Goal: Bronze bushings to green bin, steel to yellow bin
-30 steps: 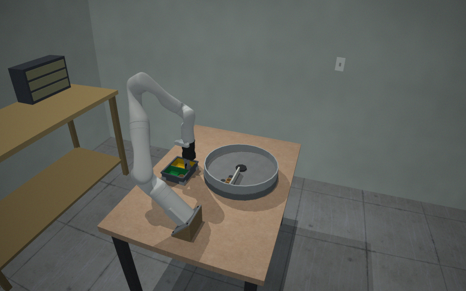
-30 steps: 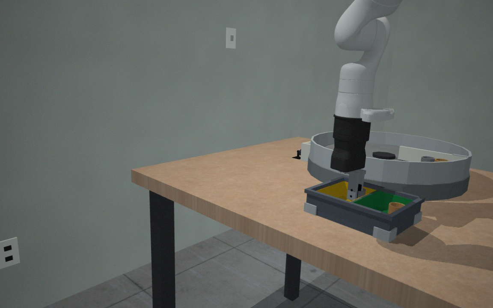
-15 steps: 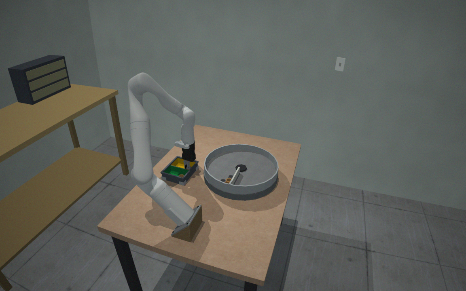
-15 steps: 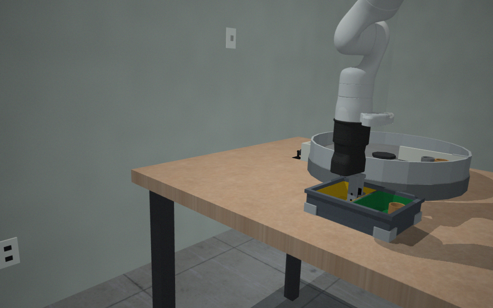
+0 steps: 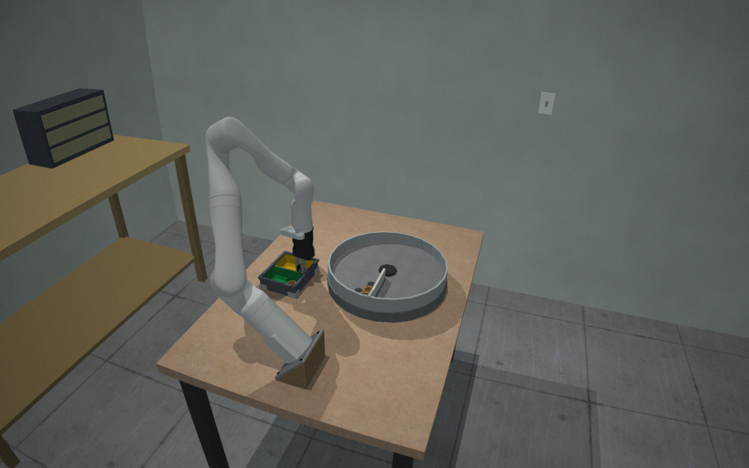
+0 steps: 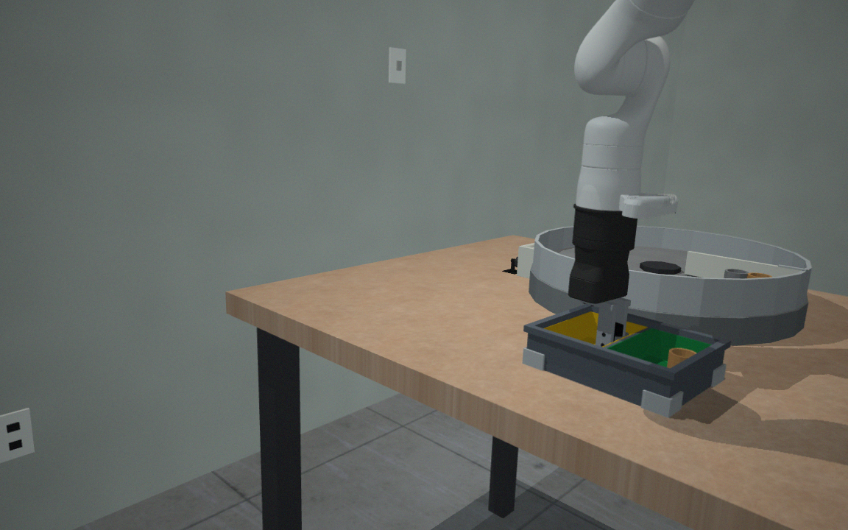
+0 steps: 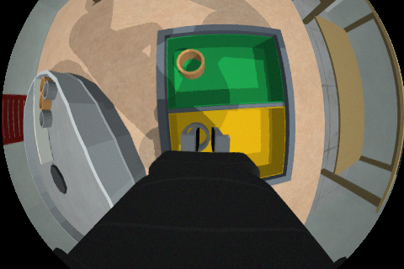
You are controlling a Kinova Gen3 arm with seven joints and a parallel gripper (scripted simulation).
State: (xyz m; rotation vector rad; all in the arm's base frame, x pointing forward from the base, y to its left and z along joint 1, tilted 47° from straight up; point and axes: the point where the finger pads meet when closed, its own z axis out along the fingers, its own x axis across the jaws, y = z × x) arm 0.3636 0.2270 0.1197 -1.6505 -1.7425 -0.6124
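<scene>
The bin tray lies 4 cm behind my hand and 3 cm to the left of it. From my hand the other things lie so: grey turntable (30 cm to the right, 11 cm ahead, 2 cm above).
</scene>
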